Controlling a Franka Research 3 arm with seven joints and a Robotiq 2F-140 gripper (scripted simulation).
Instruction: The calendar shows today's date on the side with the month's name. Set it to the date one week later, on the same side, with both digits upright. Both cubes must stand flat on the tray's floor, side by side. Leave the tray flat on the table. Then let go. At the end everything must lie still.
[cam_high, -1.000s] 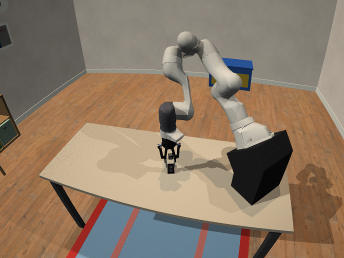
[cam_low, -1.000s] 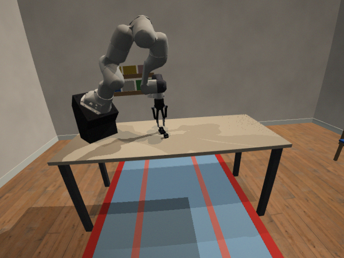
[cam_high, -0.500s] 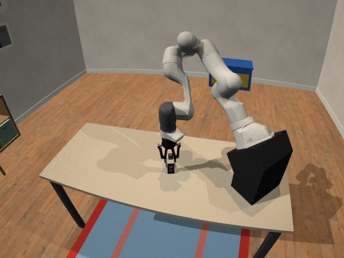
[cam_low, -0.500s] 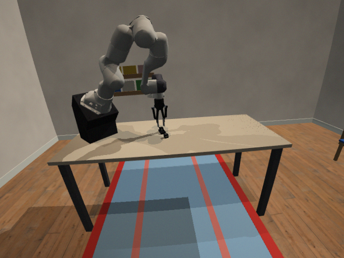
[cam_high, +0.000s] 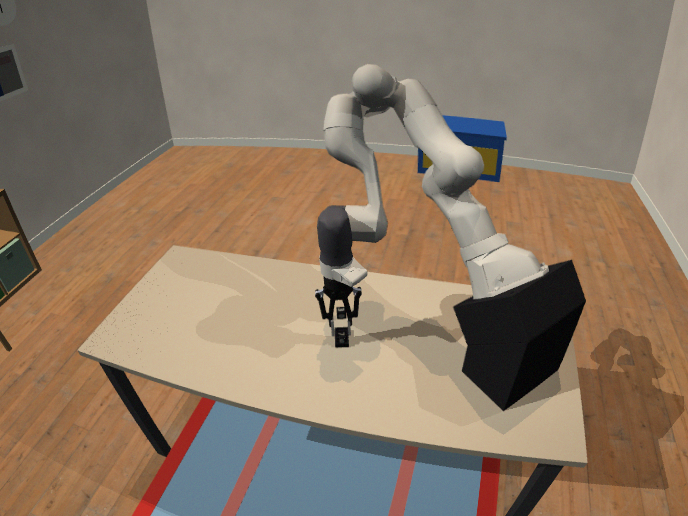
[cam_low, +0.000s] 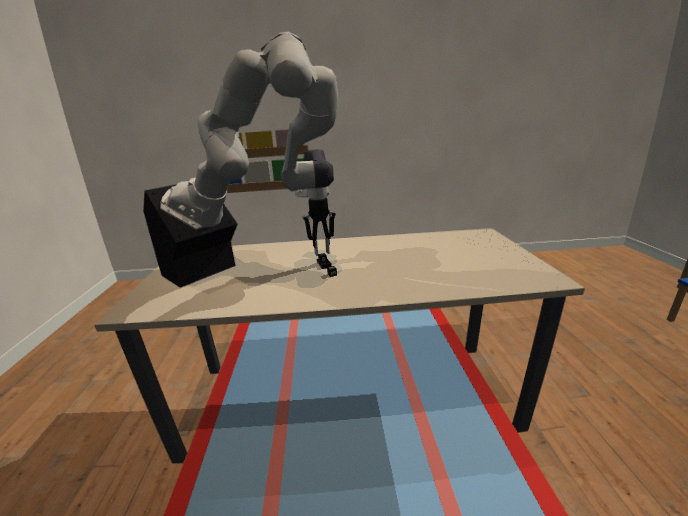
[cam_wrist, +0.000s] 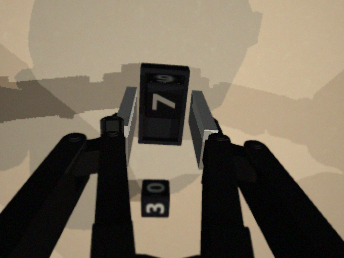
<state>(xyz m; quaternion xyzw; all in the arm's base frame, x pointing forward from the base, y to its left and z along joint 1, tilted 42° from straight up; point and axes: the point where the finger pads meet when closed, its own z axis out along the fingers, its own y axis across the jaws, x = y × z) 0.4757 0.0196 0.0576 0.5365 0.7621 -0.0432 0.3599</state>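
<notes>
The black tray is 2 cm to the right of my hand and 7 cm below it.
</notes>
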